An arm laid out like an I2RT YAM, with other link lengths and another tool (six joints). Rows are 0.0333 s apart.
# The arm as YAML. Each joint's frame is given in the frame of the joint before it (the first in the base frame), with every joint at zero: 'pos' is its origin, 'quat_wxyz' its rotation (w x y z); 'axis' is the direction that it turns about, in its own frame. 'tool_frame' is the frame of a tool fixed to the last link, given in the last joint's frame.
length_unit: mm
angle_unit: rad
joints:
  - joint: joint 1
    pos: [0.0, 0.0, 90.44]
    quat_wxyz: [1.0, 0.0, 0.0, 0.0]
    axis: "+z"
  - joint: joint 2
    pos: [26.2, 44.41, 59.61]
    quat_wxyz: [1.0, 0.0, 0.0, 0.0]
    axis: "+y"
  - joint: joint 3
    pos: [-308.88, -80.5, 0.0]
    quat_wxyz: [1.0, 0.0, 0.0, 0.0]
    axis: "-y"
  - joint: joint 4
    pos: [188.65, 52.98, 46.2]
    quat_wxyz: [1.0, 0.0, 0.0, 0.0]
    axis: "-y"
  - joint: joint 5
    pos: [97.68, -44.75, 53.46]
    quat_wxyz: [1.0, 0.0, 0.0, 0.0]
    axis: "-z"
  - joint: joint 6
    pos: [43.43, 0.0, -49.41]
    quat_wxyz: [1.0, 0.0, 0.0, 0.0]
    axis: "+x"
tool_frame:
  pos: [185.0, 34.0, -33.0]
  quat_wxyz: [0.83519, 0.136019, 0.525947, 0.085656]
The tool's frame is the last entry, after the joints.
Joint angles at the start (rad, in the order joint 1, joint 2, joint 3, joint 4, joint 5, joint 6): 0.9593 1.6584 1.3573 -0.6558 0.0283 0.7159
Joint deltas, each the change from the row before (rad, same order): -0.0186 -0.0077 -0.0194 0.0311 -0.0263 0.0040; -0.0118 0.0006 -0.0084 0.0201 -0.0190 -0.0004; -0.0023 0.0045 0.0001 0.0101 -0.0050 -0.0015; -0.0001 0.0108 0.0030 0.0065 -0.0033 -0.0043; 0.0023 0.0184 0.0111 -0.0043 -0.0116 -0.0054; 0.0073 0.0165 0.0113 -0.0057 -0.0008 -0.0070; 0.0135 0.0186 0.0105 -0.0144 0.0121 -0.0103; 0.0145 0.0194 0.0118 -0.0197 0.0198 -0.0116; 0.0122 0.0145 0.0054 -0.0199 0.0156 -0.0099; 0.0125 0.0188 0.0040 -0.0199 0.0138 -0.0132; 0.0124 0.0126 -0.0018 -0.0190 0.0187 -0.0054; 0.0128 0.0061 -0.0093 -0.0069 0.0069 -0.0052; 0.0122 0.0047 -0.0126 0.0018 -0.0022 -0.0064; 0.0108 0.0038 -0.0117 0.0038 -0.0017 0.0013; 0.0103 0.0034 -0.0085 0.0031 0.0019 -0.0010; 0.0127 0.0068 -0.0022 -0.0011 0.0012 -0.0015
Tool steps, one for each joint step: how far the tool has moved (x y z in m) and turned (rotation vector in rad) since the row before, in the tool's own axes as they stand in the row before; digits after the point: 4 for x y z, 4 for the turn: -0.0036 0.0019 0.0009 -0.0136 0.0036 0.0280; -0.0017 0.0020 0.0015 -0.0103 0.0047 0.0149; -0.0004 0.0020 0.0017 -0.0060 0.0002 0.0031; 0.0015 0.0010 0.0028 -0.0023 0.0035 -0.0036; 0.0050 0.0010 0.0024 0.0001 0.0171 -0.0077; 0.0048 0.0008 0.0023 0.0008 0.0101 -0.0142; 0.0072 -0.0027 0.0028 0.0107 0.0083 -0.0280; 0.0070 -0.0045 0.0033 0.0166 0.0047 -0.0337; 0.0073 -0.0058 0.0019 0.0176 0.0081 -0.0309; 0.0093 -0.0068 0.0026 0.0191 0.0128 -0.0364; 0.0082 -0.0078 0.0018 0.0236 0.0079 -0.0306; 0.0086 -0.0044 -0.0002 0.0091 0.0113 -0.0239; 0.0089 -0.0020 -0.0008 -0.0006 0.0147 -0.0198; 0.0074 -0.0010 -0.0005 0.0012 0.0116 -0.0106; 0.0058 -0.0007 -0.0002 0.0003 0.0067 -0.0121; 0.0063 0.0006 -0.0004 -0.0008 0.0087 -0.0147
